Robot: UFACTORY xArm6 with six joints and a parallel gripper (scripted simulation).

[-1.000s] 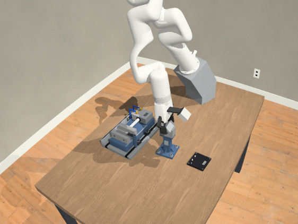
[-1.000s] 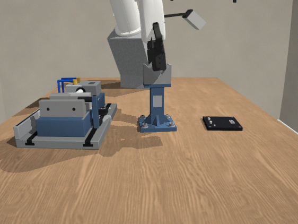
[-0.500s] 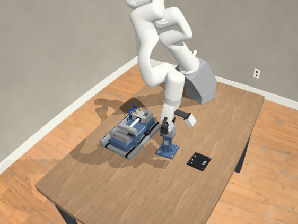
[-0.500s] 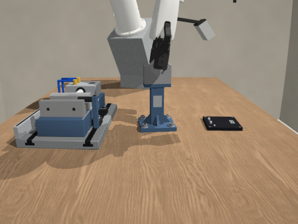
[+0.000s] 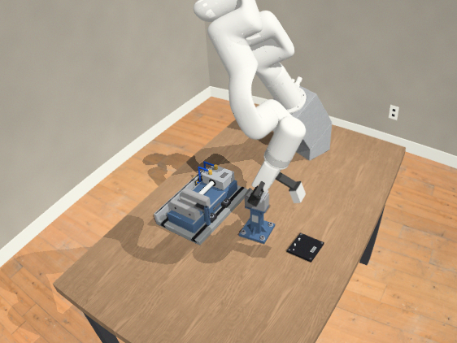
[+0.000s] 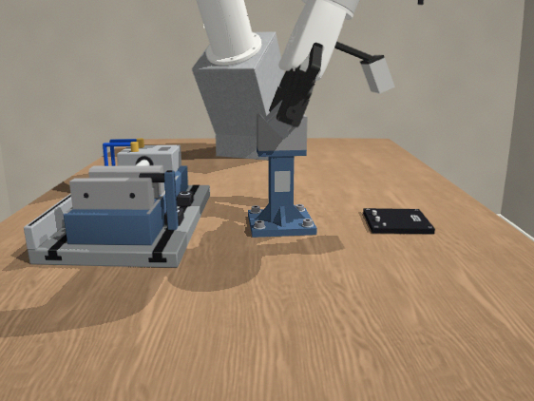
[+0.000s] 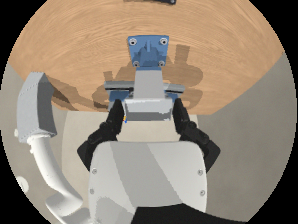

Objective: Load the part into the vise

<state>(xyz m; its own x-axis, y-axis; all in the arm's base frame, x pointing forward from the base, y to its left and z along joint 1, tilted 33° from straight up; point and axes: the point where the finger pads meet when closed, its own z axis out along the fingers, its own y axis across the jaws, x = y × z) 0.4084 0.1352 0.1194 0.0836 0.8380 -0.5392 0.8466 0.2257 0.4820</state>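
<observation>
Right now my hand is 20 mm above the part. The rest, counted from my hand: blue work stop post 150 mm to the right, 110 mm below, 80 mm ahead; then black stop rod 170 mm to the right, 80 mm below, 80 mm ahead; then black infeed plate 170 mm to the left, 160 mm below, 10 mm behind.
</observation>
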